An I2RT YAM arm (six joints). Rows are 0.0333 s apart.
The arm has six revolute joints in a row. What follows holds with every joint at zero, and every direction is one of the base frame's. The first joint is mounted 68 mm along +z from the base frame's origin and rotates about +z. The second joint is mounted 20 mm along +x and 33.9 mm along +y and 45.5 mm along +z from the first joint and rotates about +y. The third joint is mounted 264 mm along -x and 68.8 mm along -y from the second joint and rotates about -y. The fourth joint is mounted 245 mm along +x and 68.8 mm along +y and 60 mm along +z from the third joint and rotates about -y. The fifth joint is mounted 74 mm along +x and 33.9 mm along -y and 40.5 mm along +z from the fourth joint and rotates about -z. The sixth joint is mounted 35.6 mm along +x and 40.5 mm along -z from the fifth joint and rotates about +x. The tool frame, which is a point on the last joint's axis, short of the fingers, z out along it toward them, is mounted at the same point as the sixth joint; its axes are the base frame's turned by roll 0, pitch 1.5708 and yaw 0 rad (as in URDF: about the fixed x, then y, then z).
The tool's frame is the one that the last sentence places.
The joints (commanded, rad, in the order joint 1, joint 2, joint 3, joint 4, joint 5, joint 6), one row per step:
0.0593, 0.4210, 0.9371, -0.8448, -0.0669, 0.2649
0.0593, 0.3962, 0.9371, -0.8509, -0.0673, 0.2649
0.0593, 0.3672, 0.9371, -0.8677, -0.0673, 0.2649
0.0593, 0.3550, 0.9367, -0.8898, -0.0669, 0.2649
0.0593, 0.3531, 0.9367, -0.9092, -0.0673, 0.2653
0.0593, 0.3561, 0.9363, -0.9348, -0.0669, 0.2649
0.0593, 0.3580, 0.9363, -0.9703, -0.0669, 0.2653
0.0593, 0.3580, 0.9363, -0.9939, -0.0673, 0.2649
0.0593, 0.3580, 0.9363, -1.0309, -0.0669, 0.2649
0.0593, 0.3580, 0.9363, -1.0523, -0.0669, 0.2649
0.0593, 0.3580, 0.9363, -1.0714, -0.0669, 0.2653
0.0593, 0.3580, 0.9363, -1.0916, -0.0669, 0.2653
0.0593, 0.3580, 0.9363, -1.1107, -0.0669, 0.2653
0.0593, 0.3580, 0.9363, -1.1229, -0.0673, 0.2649
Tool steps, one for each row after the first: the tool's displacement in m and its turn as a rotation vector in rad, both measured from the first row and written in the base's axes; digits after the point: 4 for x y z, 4 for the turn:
-0.0063, -0.0004, 0.0004, 0.0012, -0.0187, 0.0004
-0.0140, -0.0008, -0.0003, 0.0020, -0.0308, 0.0004
-0.0176, -0.0010, -0.0023, 0.0012, -0.0206, 0.0000
-0.0187, -0.0011, -0.0043, 0.0007, -0.0030, 0.0003
-0.0189, -0.0011, -0.0071, -0.0015, 0.0259, 0.0000
-0.0198, -0.0012, -0.0108, -0.0034, 0.0632, -0.0001
-0.0209, -0.0012, -0.0132, -0.0050, 0.0868, 0.0004
-0.0226, -0.0013, -0.0169, -0.0073, 0.1237, 0.0000
-0.0236, -0.0014, -0.0189, -0.0086, 0.1450, 0.0000
-0.0246, -0.0015, -0.0208, -0.0094, 0.1642, -0.0002
-0.0256, -0.0015, -0.0227, -0.0106, 0.1843, -0.0002
-0.0267, -0.0016, -0.0246, -0.0117, 0.2034, -0.0002
-0.0274, -0.0016, -0.0257, -0.0126, 0.2155, 0.0004

